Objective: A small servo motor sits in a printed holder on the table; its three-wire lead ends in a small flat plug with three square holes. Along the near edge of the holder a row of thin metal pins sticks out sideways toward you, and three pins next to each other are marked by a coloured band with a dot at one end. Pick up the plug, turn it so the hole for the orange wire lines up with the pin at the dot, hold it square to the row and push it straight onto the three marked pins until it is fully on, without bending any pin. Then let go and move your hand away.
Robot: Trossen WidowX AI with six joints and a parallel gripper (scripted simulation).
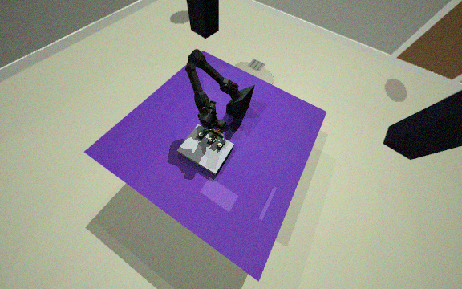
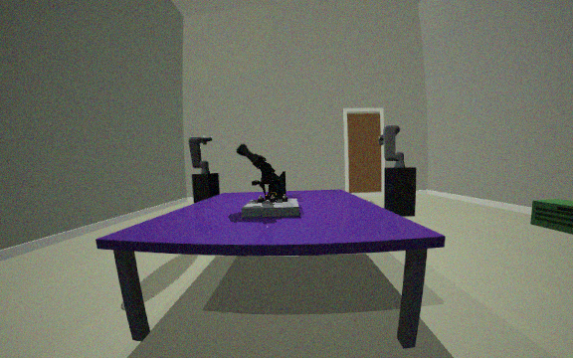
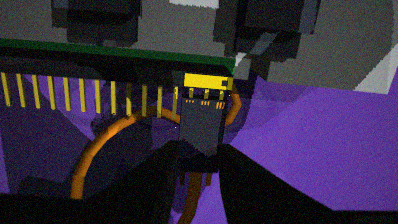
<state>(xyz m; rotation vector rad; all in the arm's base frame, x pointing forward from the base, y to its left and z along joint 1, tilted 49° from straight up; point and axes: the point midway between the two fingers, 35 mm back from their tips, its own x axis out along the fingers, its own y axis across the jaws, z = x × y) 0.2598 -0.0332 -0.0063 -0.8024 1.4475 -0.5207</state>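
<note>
My gripper tip is now 30 mm short of the yellow band. Round my gripper tip: grey holder: 180 mm ahead, 80 mm to the left, 50 mm below.
</note>
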